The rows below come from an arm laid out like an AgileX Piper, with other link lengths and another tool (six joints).
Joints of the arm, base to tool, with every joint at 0 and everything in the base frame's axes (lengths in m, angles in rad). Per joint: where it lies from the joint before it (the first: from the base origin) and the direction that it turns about. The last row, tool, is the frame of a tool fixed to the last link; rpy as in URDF.
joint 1: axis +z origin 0 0 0.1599
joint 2: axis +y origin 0 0 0
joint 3: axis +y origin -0.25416 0 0.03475
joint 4: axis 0.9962 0 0.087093 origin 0.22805 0 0.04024
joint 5: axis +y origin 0 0 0
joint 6: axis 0.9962 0 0.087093 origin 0.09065 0 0.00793
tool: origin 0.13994 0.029 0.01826 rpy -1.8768 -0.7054 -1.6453
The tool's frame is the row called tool.
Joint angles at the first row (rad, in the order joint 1, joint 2, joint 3, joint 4, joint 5, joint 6):
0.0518, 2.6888, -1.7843, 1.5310, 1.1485, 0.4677
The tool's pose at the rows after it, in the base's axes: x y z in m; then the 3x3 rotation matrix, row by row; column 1 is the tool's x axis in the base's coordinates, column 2 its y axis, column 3 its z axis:
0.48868 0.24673 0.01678; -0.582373 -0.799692 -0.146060; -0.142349 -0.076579 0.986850; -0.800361 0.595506 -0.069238
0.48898 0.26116 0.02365; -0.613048 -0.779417 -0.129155; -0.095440 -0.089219 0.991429; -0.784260 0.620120 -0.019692
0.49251 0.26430 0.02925; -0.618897 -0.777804 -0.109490; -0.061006 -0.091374 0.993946; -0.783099 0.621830 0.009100
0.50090 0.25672 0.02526; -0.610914 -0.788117 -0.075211; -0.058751 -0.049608 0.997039; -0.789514 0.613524 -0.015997
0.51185 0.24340 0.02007; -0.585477 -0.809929 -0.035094; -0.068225 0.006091 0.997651; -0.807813 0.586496 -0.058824
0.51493 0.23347 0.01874; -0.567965 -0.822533 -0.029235; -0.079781 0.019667 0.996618; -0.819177 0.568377 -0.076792
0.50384 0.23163 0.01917; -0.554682 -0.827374 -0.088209; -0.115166 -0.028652 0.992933; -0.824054 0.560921 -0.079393
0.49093 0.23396 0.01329; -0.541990 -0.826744 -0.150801; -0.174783 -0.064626 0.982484; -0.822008 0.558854 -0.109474
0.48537 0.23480 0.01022; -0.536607 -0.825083 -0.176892; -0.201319 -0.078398 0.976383; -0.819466 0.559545 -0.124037
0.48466 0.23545 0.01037; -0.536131 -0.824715 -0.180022; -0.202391 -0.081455 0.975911; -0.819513 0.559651 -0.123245
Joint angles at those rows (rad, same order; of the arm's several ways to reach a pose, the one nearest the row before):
0.0859, 2.6888, -1.7843, 1.5588, 1.1485, 0.5119
0.1170, 2.6888, -1.7842, 1.6144, 1.1493, 0.5460
0.1243, 2.6888, -1.7842, 1.6529, 1.1516, 0.5484
0.1163, 2.6888, -1.7843, 1.6607, 1.1160, 0.5342
0.0990, 2.6888, -1.7842, 1.6639, 1.0717, 0.4953
0.0788, 2.6888, -1.7843, 1.6505, 1.0703, 0.4719
0.0612, 2.6888, -1.7842, 1.5952, 1.1218, 0.4649
0.0592, 2.6888, -1.7842, 1.5278, 1.1448, 0.4621
0.0592, 2.6888, -1.7843, 1.4982, 1.1523, 0.4621
0.0601, 2.6888, -1.7843, 1.4971, 1.1544, 0.4621

